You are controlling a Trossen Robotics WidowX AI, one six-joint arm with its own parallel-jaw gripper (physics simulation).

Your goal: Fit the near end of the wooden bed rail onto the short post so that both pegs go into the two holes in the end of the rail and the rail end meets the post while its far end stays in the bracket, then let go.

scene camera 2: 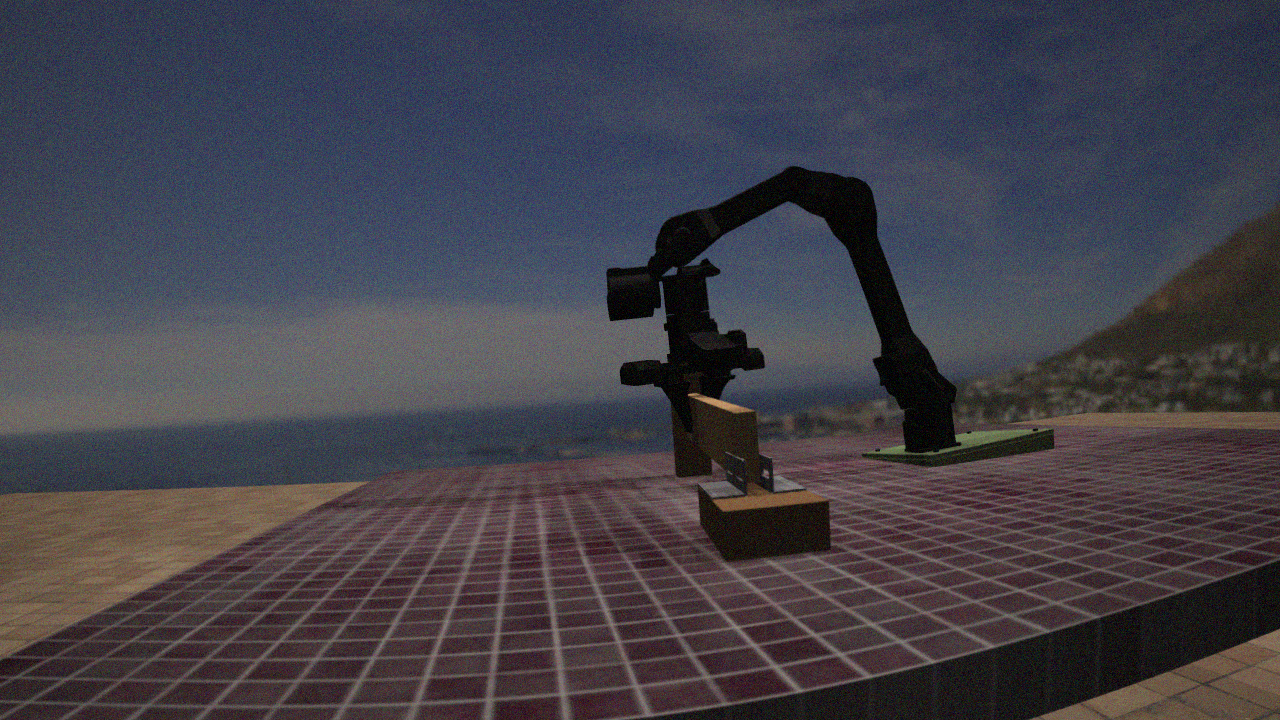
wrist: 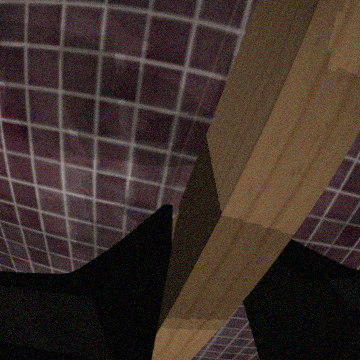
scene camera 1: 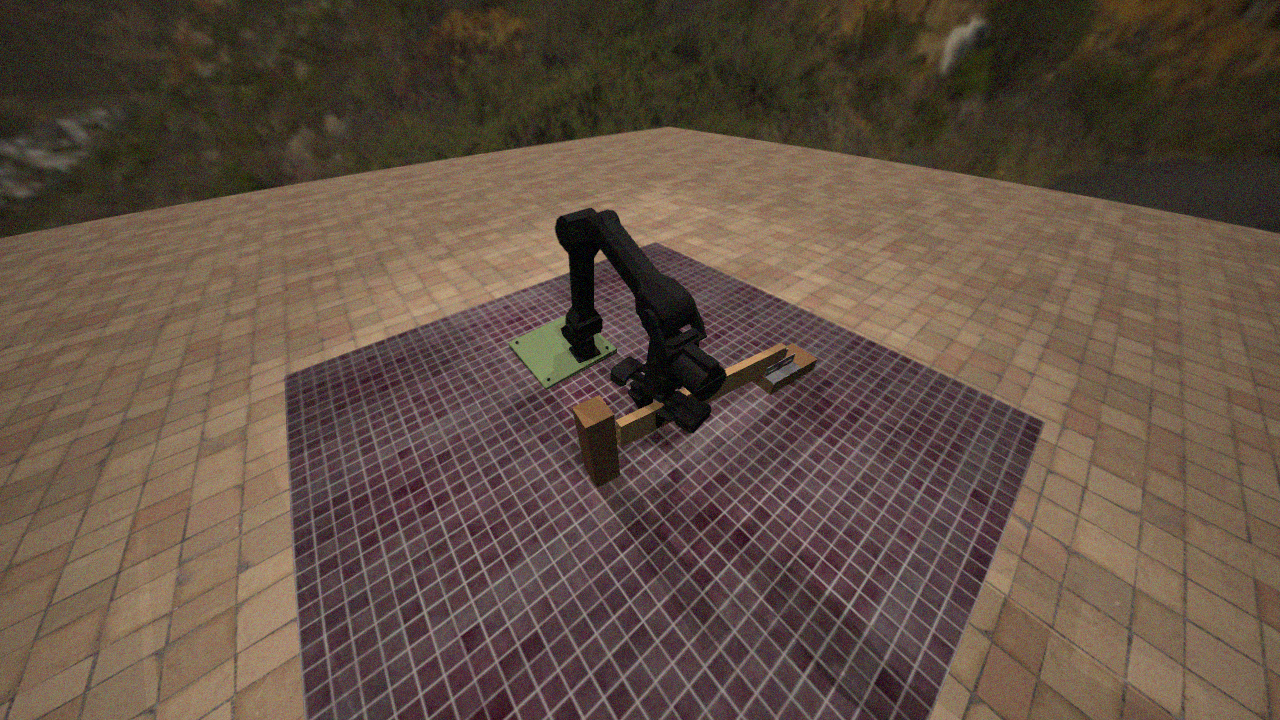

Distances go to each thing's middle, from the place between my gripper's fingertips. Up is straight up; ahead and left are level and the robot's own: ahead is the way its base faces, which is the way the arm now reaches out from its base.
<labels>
I see my gripper 14 cm to the right of the wooden bed rail (scene camera 1: 754, 367) and 1 cm below it. Also, from my hand: metal bracket (scene camera 2: 734, 487) (36 cm to the left, 3 cm below).
</labels>
